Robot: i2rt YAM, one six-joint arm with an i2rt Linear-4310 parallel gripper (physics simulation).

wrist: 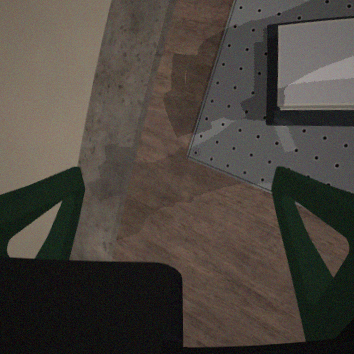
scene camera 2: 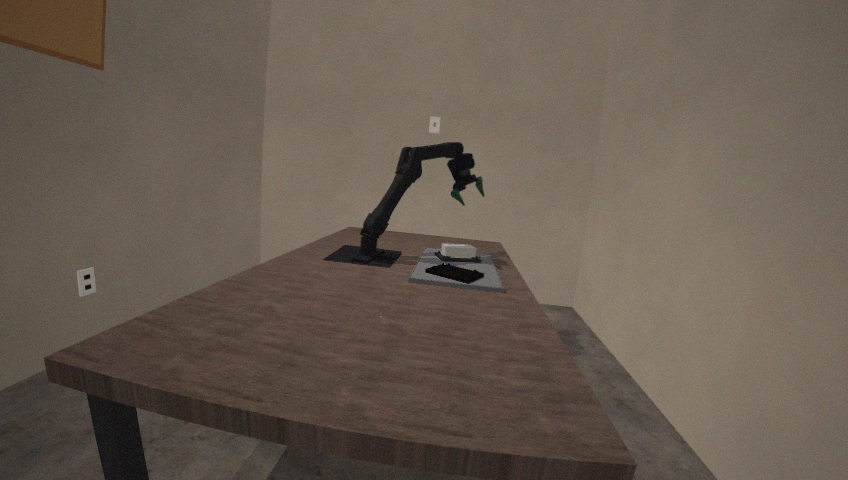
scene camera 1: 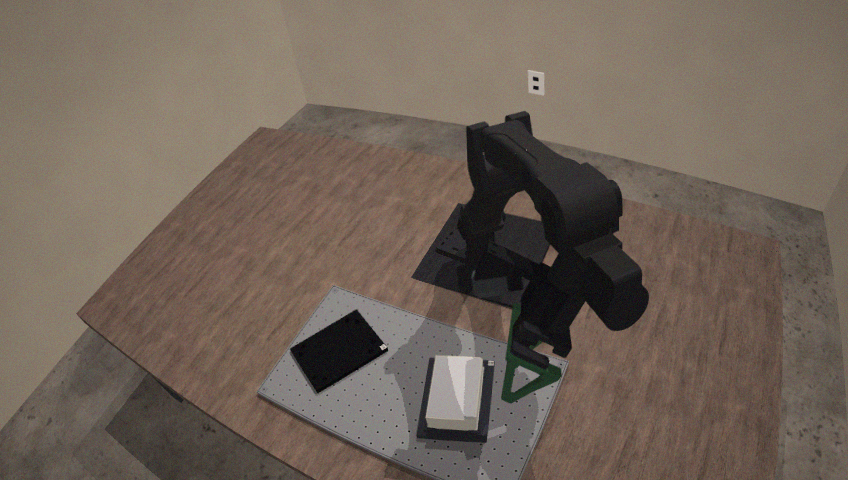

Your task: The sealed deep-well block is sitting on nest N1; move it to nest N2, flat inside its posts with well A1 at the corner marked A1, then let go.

same spot on grey perforated plate: [wrist: 231, 134] = [scene camera 2: 479, 255]
